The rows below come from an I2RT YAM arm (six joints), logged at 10 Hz.
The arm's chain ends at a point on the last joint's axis. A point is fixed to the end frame.
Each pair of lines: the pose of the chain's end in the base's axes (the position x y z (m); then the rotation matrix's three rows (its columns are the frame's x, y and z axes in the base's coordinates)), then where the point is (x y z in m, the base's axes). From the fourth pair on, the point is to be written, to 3 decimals.
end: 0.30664, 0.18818, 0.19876; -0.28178, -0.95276, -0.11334; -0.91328, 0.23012, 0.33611; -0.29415, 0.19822, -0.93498
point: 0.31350 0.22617 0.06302
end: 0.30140, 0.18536, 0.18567; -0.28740, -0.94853, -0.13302; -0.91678, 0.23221, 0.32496; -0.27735, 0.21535, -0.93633
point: 0.30540 0.22174 0.04938
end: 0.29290, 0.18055, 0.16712; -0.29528, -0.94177, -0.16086; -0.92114, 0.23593, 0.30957; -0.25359, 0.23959, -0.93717
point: 0.29284 0.21468 0.03019
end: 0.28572, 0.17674, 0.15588; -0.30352, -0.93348, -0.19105; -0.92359, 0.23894, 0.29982; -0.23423, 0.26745, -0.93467
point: 0.281 0.209 0.019
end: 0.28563, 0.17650, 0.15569; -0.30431, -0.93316, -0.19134; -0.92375, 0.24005, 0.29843; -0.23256, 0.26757, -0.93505
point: 0.281 0.209 0.018
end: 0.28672, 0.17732, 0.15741; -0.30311, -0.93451, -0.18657; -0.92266, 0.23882, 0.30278; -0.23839, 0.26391, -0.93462
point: 0.283 0.210 0.020
